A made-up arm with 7 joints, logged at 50 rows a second.
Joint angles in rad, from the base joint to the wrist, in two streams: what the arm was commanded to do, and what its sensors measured. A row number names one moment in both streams.
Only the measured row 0 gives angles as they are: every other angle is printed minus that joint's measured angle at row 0.
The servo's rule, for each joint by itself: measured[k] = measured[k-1] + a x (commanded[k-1-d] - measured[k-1]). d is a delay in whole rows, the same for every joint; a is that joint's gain. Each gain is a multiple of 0.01, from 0.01 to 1. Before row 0 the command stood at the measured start. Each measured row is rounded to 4 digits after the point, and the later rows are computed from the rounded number. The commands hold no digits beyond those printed.
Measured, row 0:
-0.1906, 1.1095, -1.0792, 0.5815, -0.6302, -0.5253, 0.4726
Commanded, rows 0 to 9:
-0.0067, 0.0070, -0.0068, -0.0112, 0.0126, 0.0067, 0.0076
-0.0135, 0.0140, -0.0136, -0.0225, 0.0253, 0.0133, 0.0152
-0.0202, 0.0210, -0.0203, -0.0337, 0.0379, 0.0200, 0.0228
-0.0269, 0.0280, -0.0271, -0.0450, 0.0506, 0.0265, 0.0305
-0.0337, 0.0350, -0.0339, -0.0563, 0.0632, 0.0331, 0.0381
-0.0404, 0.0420, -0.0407, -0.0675, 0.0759, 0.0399, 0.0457
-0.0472, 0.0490, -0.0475, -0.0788, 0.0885, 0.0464, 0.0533
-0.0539, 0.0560, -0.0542, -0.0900, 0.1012, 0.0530, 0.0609
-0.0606, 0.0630, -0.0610, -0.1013, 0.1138, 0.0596, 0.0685
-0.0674, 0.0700, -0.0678, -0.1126, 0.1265, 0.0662, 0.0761
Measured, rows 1 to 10:
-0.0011, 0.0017, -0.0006, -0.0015, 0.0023, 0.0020, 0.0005
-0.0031, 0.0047, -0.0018, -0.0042, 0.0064, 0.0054, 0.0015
-0.0058, 0.0086, -0.0035, -0.0080, 0.0121, 0.0098, 0.0030
-0.0092, 0.0133, -0.0056, -0.0128, 0.0190, 0.0148, 0.0049
-0.0131, 0.0185, -0.0081, -0.0185, 0.0270, 0.0203, 0.0072
-0.0175, 0.0241, -0.0110, -0.0249, 0.0358, 0.0262, 0.0099
-0.0223, 0.0301, -0.0143, -0.0319, 0.0453, 0.0323, 0.0129
-0.0274, 0.0363, -0.0179, -0.0395, 0.0554, 0.0385, 0.0163
-0.0327, 0.0427, -0.0218, -0.0475, 0.0659, 0.0448, 0.0200
-0.0383, 0.0493, -0.0259, -0.0560, 0.0768, 0.0512, 0.0239
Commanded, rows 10 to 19:
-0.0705, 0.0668, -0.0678, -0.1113, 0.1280, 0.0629, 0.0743
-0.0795, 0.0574, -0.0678, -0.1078, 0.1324, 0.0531, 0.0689
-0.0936, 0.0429, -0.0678, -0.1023, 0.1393, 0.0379, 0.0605
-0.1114, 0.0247, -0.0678, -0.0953, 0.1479, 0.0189, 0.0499
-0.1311, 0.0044, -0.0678, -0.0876, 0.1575, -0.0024, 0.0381
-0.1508, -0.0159, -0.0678, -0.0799, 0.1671, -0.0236, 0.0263
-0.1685, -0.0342, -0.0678, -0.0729, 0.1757, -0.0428, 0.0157
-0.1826, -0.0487, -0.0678, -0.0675, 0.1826, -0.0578, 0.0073
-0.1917, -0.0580, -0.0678, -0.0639, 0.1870, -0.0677, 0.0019
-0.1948, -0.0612, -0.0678, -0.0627, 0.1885, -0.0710, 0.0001
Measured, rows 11 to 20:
-0.0435, 0.0535, -0.0297, -0.0632, 0.0860, 0.0547, 0.0274
-0.0493, 0.0544, -0.0331, -0.0690, 0.0944, 0.0542, 0.0303
-0.0564, 0.0516, -0.0362, -0.0733, 0.1025, 0.0493, 0.0324
-0.0652, 0.0451, -0.0390, -0.0762, 0.1107, 0.0402, 0.0336
-0.0757, 0.0353, -0.0416, -0.0777, 0.1191, 0.0274, 0.0339
-0.0877, 0.0230, -0.0440, -0.0780, 0.1277, 0.0121, 0.0334
-0.1006, 0.0093, -0.0461, -0.0773, 0.1363, -0.0044, 0.0322
-0.1137, -0.0046, -0.0481, -0.0760, 0.1446, -0.0204, 0.0305
-0.1262, -0.0174, -0.0499, -0.0744, 0.1522, -0.0346, 0.0285
-0.1372, -0.0279, -0.0515, -0.0729, 0.1587, -0.0455, 0.0265

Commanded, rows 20 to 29:
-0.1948, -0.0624, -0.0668, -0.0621, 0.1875, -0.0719, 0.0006
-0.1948, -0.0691, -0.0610, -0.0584, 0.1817, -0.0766, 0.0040
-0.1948, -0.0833, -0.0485, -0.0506, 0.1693, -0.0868, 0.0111
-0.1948, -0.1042, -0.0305, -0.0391, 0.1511, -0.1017, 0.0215
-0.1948, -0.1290, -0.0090, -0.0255, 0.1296, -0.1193, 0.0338
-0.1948, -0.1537, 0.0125, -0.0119, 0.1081, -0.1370, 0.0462
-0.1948, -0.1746, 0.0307, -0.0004, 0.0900, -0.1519, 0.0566
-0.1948, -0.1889, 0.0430, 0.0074, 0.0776, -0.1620, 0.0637
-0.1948, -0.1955, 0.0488, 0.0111, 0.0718, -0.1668, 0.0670
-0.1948, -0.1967, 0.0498, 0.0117, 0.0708, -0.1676, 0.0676
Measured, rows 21 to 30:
-0.1464, -0.0362, -0.0529, -0.0715, 0.1639, -0.0534, 0.0247
-0.1541, -0.0441, -0.0536, -0.0698, 0.1671, -0.0604, 0.0233
-0.1606, -0.0535, -0.0531, -0.0673, 0.1675, -0.0683, 0.0224
-0.1661, -0.0657, -0.0511, -0.0636, 0.1645, -0.0783, 0.0223
-0.1707, -0.0809, -0.0473, -0.0586, 0.1582, -0.0906, 0.0231
-0.1746, -0.0984, -0.0419, -0.0525, 0.1492, -0.1045, 0.0247
-0.1778, -0.1167, -0.0354, -0.0457, 0.1385, -0.1187, 0.0269
-0.1805, -0.1340, -0.0283, -0.0388, 0.1275, -0.1317, 0.0295
-0.1828, -0.1488, -0.0214, -0.0323, 0.1175, -0.1422, 0.0321
-0.1847, -0.1603, -0.0150, -0.0266, 0.1091, -0.1498, 0.0346

